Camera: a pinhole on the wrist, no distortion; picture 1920 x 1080 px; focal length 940.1 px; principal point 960.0 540.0 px. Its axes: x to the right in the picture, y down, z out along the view. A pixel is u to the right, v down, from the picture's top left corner.
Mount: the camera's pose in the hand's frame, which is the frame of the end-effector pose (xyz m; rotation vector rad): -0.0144 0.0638 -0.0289 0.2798 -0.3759 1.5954
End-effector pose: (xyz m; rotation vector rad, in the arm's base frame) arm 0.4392 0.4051 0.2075 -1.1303 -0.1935 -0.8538
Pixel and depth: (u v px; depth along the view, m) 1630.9 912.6 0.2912
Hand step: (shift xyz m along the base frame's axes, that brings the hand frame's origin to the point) 0.0690 0.3650 -0.0387
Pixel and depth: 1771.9 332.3 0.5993
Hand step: 0.4427 0.6451 0.1460
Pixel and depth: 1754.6 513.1 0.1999
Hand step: 0.1348 0.2250 -0.0144
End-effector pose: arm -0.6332 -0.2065 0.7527 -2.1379 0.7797 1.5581
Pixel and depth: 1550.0 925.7 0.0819
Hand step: -0.1085 -0.0091 0.0336
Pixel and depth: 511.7 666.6 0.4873
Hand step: -0.0351 0.4783 -0.0206
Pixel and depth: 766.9 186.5 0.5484
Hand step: -0.1254 0.4236 -0.3048
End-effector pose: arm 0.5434 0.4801 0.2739 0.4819 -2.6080 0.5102
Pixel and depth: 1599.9 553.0 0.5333
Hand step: -0.2243 -0.0817 -0.5867
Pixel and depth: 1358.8 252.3 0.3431
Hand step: -0.2016 -0.1104 -0.2789
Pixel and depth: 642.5 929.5 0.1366
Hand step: 0.0520 -0.0437 -0.0873
